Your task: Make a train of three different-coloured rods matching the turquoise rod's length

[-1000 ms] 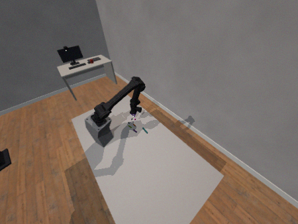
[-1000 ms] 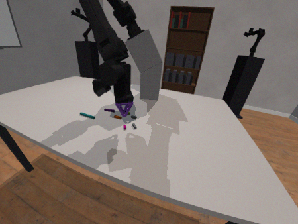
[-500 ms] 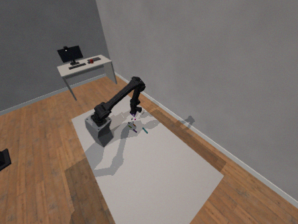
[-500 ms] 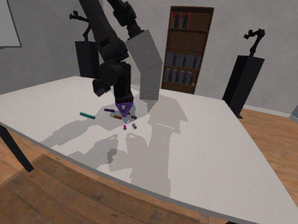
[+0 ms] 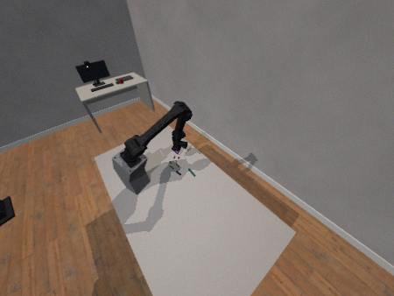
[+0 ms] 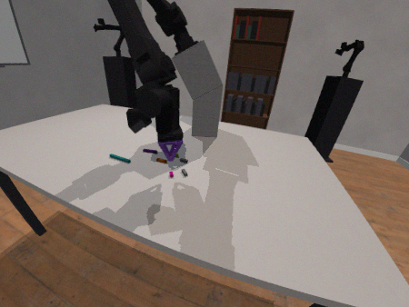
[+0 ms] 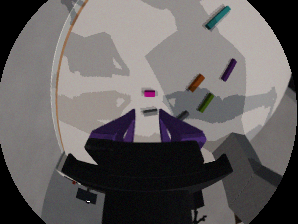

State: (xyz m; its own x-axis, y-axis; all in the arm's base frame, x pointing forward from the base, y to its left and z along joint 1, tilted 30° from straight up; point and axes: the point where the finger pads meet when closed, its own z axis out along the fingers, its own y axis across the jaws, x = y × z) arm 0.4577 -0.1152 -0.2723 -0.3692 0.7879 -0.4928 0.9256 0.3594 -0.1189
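Now: hand 80 mm above the magenta rod. The rest, counted from my hand: purple rod 140 mm behind, 130 mm to the right, 80 mm below; then lime rod 130 mm behind, 80 mm below, 30 mm to the right; then orange rod 80 mm below, 80 mm behind, 60 mm to the right.
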